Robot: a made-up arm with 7 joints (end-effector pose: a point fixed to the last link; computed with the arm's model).
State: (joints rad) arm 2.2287 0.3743 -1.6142 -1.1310 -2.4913 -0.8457 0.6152
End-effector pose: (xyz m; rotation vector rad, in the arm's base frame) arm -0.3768 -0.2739 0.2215 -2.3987 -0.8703 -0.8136
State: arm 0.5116 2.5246 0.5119 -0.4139 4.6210 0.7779 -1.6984
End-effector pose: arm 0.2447 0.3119 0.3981 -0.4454 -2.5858 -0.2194
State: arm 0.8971 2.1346 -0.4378 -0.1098 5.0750 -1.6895 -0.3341
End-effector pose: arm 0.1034 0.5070 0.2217 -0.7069 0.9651 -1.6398
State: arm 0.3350 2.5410 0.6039 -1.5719 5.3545 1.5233 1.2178
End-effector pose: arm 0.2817 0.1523 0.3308 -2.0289 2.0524 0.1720
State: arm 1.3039 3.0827 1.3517 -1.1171 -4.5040 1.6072 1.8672
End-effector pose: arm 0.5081 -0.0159 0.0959 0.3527 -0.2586 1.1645
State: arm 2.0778 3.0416 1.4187 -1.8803 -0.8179 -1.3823 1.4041
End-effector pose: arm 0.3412 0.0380 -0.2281 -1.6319 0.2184 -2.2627
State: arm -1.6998 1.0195 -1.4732 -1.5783 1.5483 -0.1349 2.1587
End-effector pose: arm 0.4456 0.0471 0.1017 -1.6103 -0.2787 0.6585
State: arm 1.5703 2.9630 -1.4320 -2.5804 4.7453 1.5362 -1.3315
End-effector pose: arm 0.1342 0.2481 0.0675 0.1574 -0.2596 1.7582
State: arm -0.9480 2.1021 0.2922 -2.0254 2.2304 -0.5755 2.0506
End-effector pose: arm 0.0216 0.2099 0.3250 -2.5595 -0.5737 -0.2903
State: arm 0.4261 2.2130 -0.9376 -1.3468 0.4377 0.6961 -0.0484
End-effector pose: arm 0.0993 0.4734 0.0841 1.2522 0.8812 -0.9276
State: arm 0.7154 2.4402 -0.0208 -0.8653 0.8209 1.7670 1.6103
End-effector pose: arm 0.2894 0.3924 0.2315 2.1098 -0.8265 1.5697
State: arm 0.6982 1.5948 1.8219 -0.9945 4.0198 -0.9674 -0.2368
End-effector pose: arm -0.0304 0.4840 0.2116 1.5296 1.0719 -1.6852
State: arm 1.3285 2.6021 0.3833 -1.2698 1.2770 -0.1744 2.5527
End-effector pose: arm 0.3829 0.3220 0.0089 -0.4913 -0.7588 1.3404
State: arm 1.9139 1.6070 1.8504 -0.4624 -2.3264 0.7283 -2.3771
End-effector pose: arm -0.0617 0.5035 0.2388 1.3011 -1.9129 -0.0011
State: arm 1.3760 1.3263 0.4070 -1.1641 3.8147 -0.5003 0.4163
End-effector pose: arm -0.1611 0.4833 -0.0541 -0.0981 1.3290 -2.3904
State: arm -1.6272 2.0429 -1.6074 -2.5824 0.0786 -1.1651 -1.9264
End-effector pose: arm 0.1238 0.2456 0.0908 -0.8023 1.1085 0.7542
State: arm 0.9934 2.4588 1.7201 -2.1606 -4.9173 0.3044 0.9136
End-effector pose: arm 0.2574 0.0782 0.2450 -0.6885 -1.2870 -0.8953
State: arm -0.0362 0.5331 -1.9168 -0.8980 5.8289 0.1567 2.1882
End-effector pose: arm -0.0377 0.1238 -0.5214 -0.2148 0.1266 -0.1180
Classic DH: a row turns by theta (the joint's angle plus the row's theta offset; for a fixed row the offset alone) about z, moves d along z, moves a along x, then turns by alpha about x. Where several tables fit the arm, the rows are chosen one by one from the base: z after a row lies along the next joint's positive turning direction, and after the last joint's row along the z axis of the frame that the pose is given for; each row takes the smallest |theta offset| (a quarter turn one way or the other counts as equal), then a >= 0, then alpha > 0; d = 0 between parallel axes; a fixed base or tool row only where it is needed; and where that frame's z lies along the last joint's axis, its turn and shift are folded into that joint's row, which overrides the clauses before.
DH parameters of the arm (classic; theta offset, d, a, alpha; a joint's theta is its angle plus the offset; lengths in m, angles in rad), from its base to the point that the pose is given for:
base (fixed): 0 0 0 -1.2217
joint 1: 1.5708 0 0 1.5708
joint 2: 1.2217 0 0 -1.5708
joint 3: -1.5708 -0.3833 0.043 -1.5708
joint 4: 0 0 -0.0214 1.5708
joint 5: 0 -0.1769 0 -1.5708
joint 6: 0 0 0 1.5708
joint 7: 0 0 0 0

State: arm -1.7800 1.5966 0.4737 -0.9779 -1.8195 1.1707 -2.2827
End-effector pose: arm 0.0473 0.4109 0.3323 0.7387 1.3076 0.1744
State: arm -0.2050 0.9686 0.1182 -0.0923 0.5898 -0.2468 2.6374
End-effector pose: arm 0.1295 0.4593 -0.2982 0.8428 1.5537 -2.4904
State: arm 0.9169 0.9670 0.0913 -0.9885 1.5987 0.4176 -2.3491
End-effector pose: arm -0.2066 0.4148 -0.2564 0.3271 0.2058 -1.2007
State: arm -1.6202 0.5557 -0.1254 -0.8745 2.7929 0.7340 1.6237
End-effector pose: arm 0.4978 0.0155 0.2062 -2.1172 1.3583 0.5173
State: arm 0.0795 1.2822 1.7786 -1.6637 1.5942 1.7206 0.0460
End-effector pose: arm -0.0500 0.4324 0.1005 -0.1579 -1.5488 0.2149
